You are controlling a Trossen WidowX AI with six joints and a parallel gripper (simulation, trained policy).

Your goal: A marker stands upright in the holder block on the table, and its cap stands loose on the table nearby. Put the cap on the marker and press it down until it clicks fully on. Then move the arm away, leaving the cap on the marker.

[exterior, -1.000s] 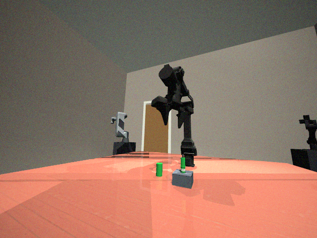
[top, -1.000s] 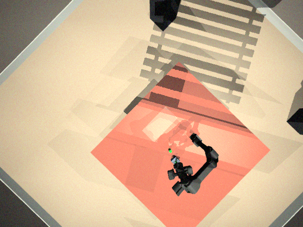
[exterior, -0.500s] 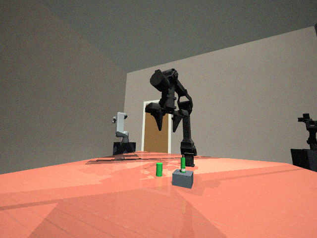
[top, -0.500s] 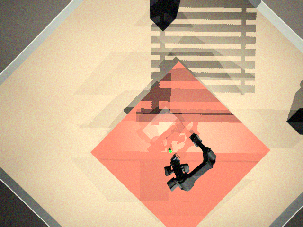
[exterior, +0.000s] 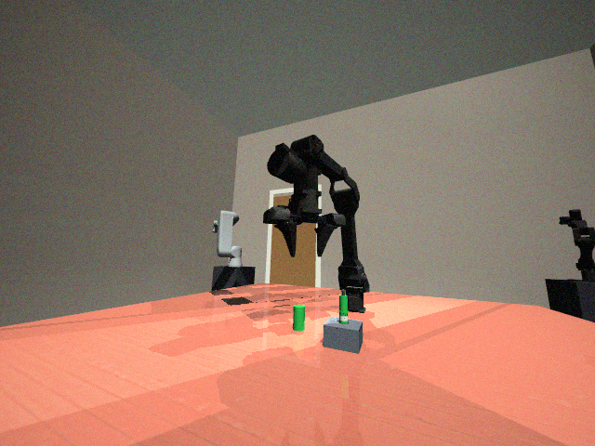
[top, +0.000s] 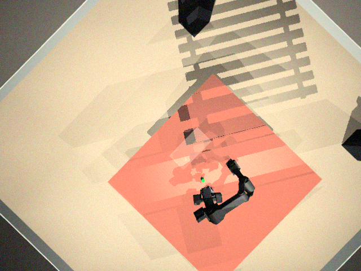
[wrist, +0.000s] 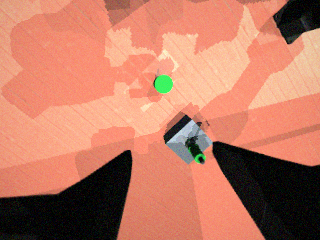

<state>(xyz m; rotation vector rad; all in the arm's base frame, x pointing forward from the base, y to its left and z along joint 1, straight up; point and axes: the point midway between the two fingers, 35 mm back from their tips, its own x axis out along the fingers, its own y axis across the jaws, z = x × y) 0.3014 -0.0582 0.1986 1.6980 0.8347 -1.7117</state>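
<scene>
Right now the green cap is 140 mm below my gripper tip, 40 mm behind it and 30 mm to the right of it. Also, from my gripper tip: grey holder block: 150 mm below, 80 mm to the left.
</scene>
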